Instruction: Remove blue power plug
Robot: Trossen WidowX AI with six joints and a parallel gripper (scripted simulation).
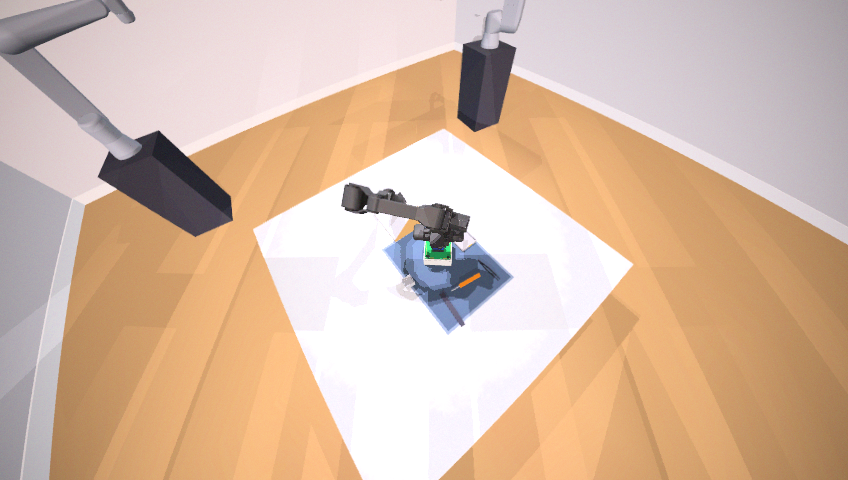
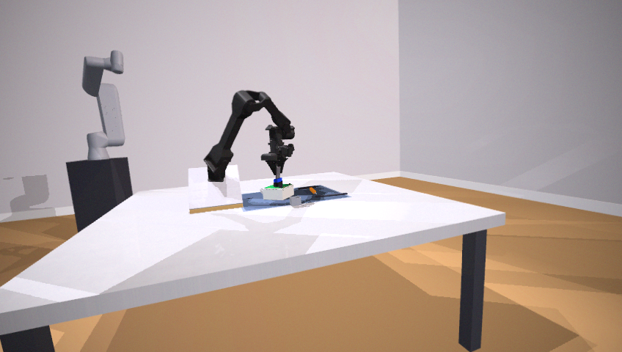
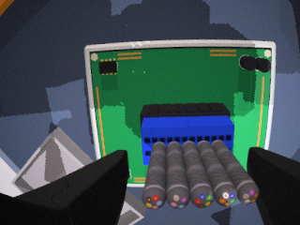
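Now: the blue power plug 20 mm below my gripper tip. The rest, counted from my gripper tip: blue mat 110 mm below, 50 mm ahead, 10 mm to the left; then dark bar 230 mm ahead, 110 mm below, 80 mm to the right.
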